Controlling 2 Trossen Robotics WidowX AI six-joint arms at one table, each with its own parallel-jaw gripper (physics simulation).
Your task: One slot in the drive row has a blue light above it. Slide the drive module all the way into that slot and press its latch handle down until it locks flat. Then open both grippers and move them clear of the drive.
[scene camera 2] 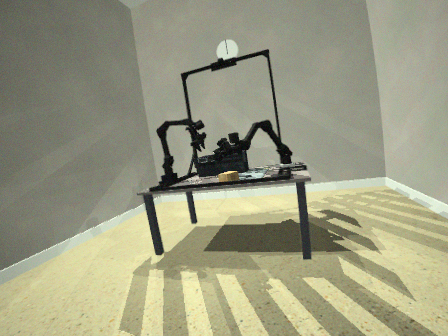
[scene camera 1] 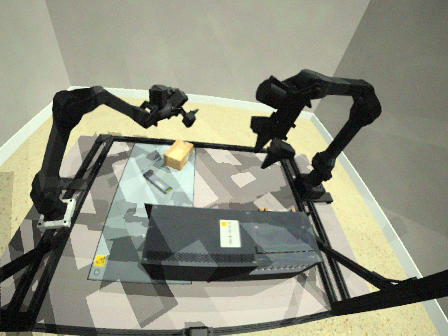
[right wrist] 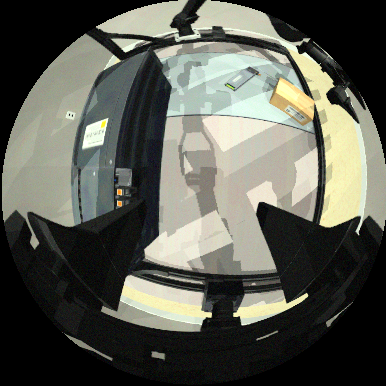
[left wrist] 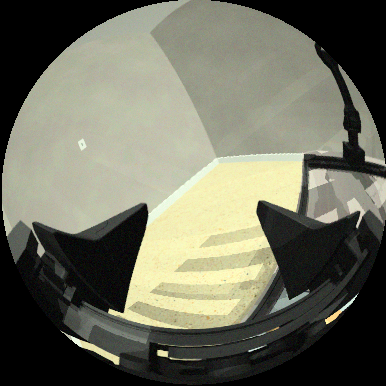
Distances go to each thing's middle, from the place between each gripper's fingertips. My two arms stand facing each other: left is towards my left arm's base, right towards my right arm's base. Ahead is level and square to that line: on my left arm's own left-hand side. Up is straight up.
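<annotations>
Tan cardboard box (right wrist: 285, 96): my right hand is 21 cm to the right of it, 21 cm above it and 26 cm short of it.
Relative to my left hand, the tan cardboard box is 17 cm below, 15 cm behind and 7 cm to the left.
</annotations>
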